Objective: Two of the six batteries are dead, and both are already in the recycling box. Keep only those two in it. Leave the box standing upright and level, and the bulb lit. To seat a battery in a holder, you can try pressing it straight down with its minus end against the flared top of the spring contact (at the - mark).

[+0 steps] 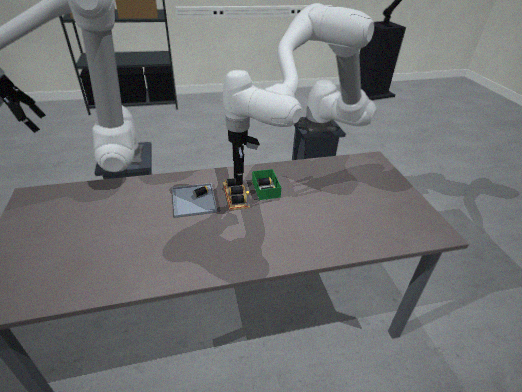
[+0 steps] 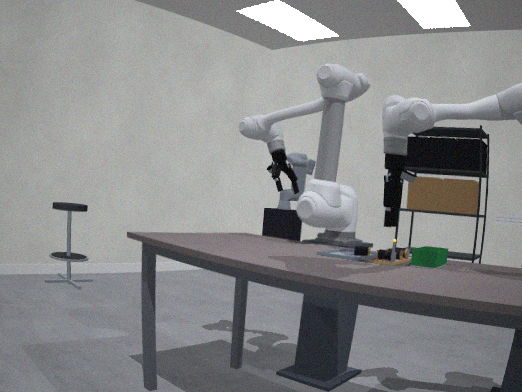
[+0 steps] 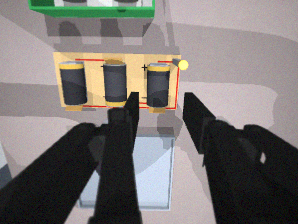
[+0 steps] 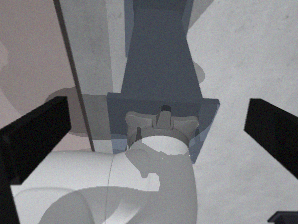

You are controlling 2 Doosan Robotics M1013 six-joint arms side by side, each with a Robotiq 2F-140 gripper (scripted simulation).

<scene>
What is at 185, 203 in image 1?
A pale blue tray.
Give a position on a green recycling box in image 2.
425, 258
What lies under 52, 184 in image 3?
My left gripper.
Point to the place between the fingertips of my right gripper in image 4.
At 158, 113
</scene>
